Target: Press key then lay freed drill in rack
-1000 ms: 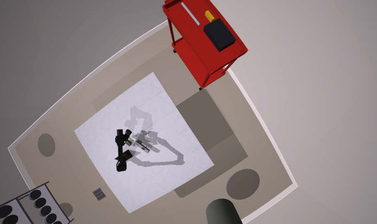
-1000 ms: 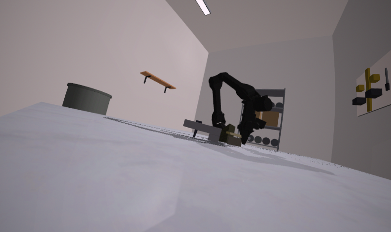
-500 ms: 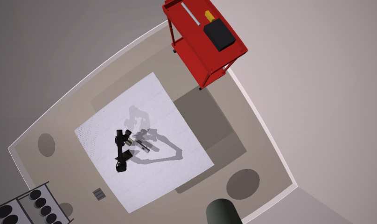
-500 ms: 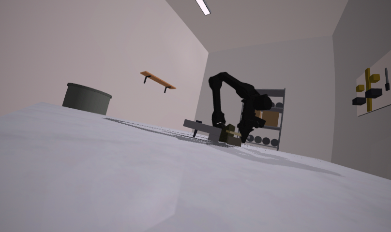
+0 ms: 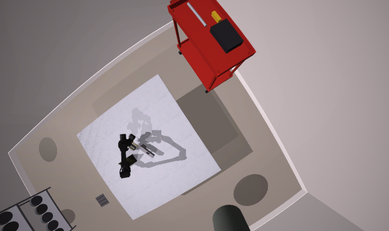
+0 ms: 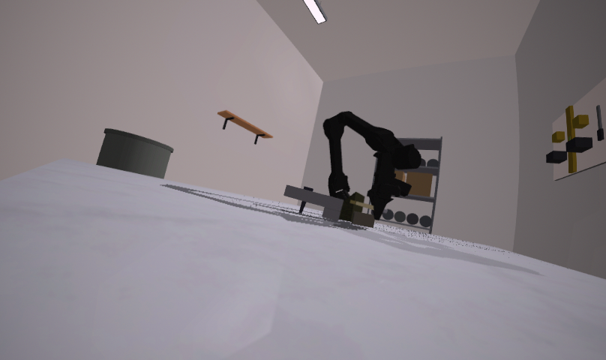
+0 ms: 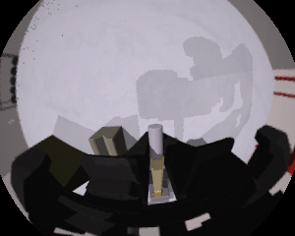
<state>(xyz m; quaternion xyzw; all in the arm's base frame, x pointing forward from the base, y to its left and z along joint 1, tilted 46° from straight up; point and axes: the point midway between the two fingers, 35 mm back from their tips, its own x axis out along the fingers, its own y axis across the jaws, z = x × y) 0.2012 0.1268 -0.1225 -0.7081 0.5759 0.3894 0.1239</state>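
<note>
My gripper tip is now 2 cm short of the drill, 3 cm to the left of it and 4 cm below it. From my gripper tip the other things lie so: grey block 9 cm ahead, 18 cm to the right, 2 cm above.
</note>
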